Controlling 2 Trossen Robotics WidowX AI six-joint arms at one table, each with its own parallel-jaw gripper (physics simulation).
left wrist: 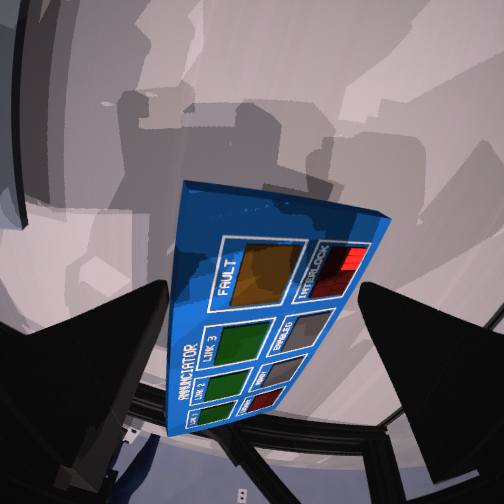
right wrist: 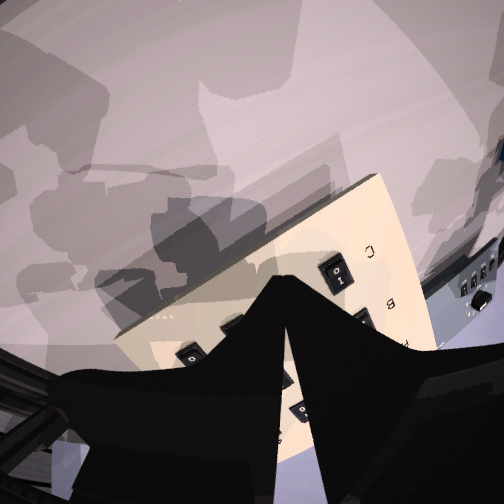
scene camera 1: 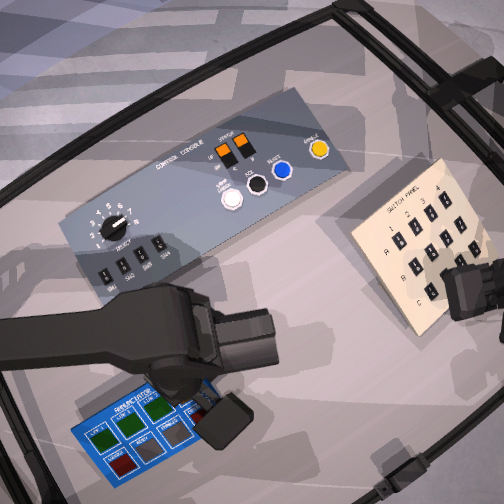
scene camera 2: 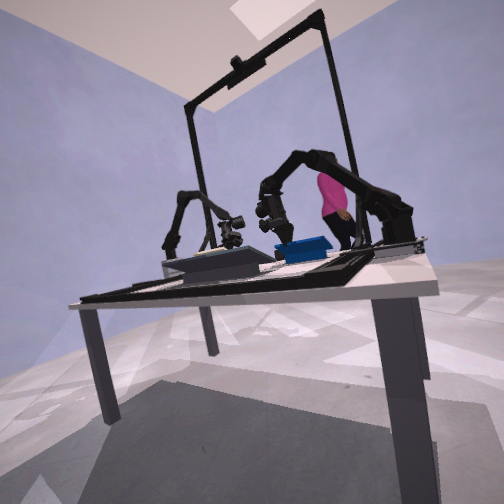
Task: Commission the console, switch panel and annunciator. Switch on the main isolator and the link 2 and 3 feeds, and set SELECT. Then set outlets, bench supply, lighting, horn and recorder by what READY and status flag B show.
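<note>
The grey control console (scene camera 1: 205, 190) lies at the back with a rotary SELECT knob (scene camera 1: 117, 225), a row of switches (scene camera 1: 133, 266) and round buttons. The cream switch panel (scene camera 1: 430, 253) lies at the right. The blue annunciator (scene camera 1: 140, 435) lies at the front left; in the left wrist view (left wrist: 275, 320) its link lamps glow green, FAULT amber and INTERLOCK red. My left gripper (left wrist: 255, 400) is open above the annunciator. My right gripper (right wrist: 290, 340) is shut, its tips over the switch panel (right wrist: 300, 330) near row C.
A black frame (scene camera 1: 400, 60) rings the work area and rises as a gantry (scene camera 2: 260, 70) over the table. The left arm's body (scene camera 1: 130, 335) reaches across the front left, between console and annunciator.
</note>
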